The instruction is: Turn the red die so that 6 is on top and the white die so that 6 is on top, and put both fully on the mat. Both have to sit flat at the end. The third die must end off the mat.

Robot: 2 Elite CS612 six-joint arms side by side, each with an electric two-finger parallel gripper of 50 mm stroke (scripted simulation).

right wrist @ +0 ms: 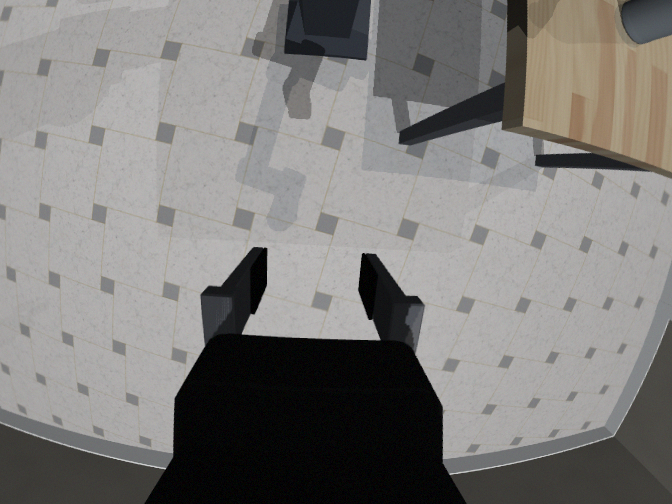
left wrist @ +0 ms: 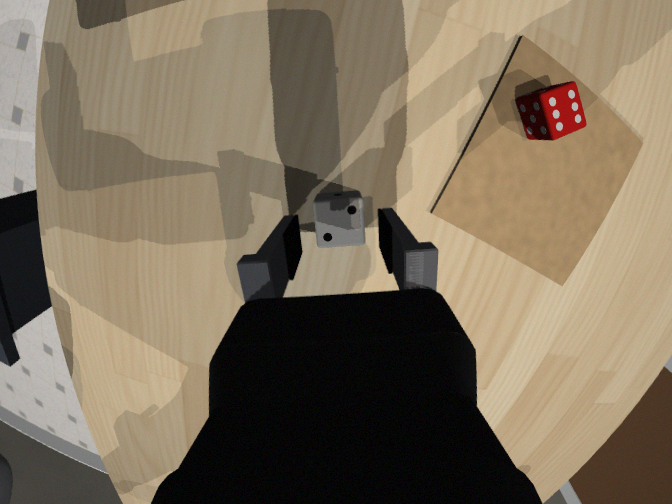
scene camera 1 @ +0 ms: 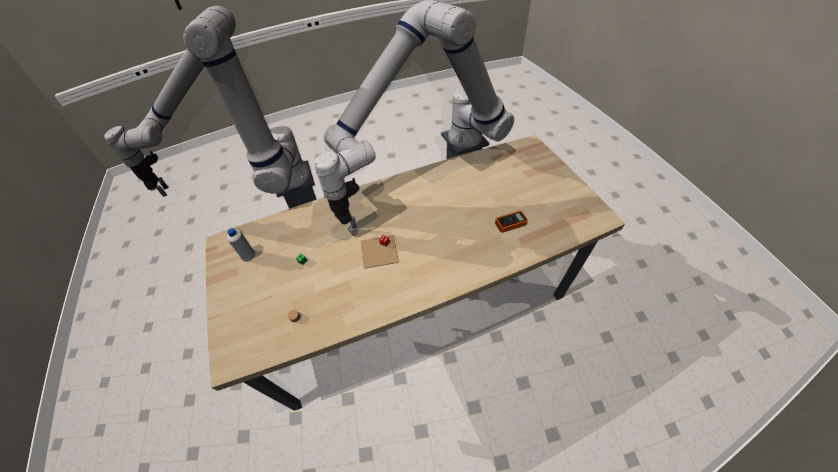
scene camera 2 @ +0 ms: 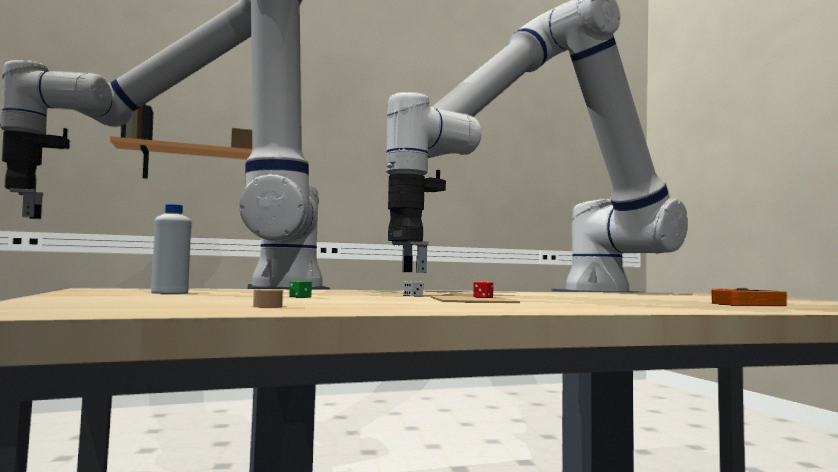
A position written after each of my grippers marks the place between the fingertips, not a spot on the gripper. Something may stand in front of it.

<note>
I see my left gripper [scene camera 2: 414, 272], my right gripper [scene camera 2: 31, 217], a brown mat [scene camera 1: 374, 254] and an orange multimeter [scene camera 2: 741, 296].
My left gripper is seen too in the left wrist view [left wrist: 339, 231]. My right gripper also shows in the right wrist view [right wrist: 313, 269]. The right wrist view misses the brown mat: it is out of frame. The right wrist view does not show the orange multimeter: it is out of frame.
</note>
